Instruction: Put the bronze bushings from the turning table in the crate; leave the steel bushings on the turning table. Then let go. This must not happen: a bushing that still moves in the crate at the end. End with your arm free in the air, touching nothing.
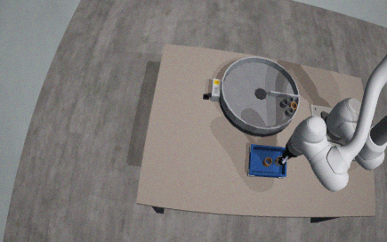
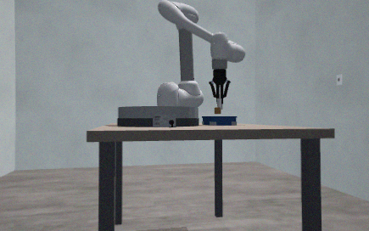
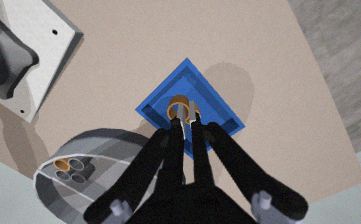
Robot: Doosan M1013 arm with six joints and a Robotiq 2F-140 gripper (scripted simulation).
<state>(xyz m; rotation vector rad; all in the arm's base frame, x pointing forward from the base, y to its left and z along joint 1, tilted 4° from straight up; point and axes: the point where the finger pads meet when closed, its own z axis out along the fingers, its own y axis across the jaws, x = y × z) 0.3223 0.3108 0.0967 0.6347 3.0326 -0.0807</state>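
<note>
The blue crate lies 4 cm ahead of my hand, 1 cm to the right of it and 10 cm below it. The rest, counted from my hand: grey turning table (15 cm ahead, 35 cm to the right, 7 cm below).
</note>
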